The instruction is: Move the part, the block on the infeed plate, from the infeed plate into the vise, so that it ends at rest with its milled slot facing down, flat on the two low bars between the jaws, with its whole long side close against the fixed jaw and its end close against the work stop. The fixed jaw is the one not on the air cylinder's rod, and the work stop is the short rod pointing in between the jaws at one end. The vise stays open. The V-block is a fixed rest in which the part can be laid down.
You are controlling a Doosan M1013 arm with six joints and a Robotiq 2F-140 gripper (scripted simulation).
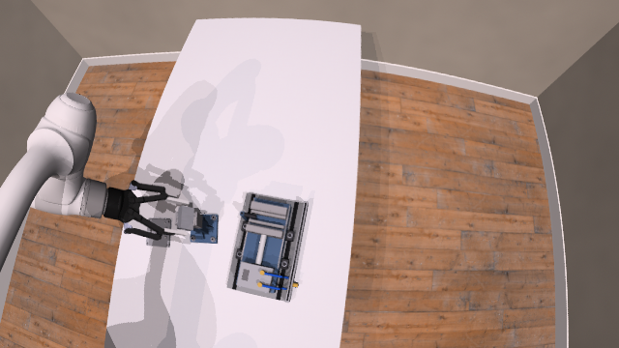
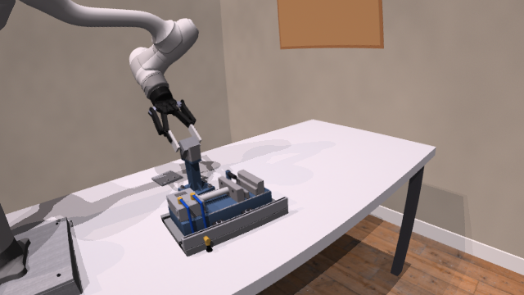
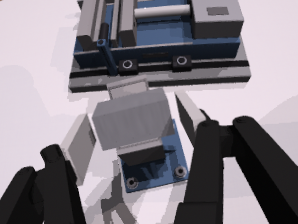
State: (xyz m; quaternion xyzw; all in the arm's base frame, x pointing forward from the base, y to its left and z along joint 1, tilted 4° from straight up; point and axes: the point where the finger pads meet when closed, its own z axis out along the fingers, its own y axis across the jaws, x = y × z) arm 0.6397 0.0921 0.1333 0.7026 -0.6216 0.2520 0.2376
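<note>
The part lies 20 mm below my hand and 10 mm to the right of it. The rest, counted from my hand: blue post 120 mm below, 20 mm to the right; then infeed plate 170 mm below, 140 mm to the left, 40 mm behind; then cylinder rod 220 mm to the right, 100 mm below, 40 mm behind.
</note>
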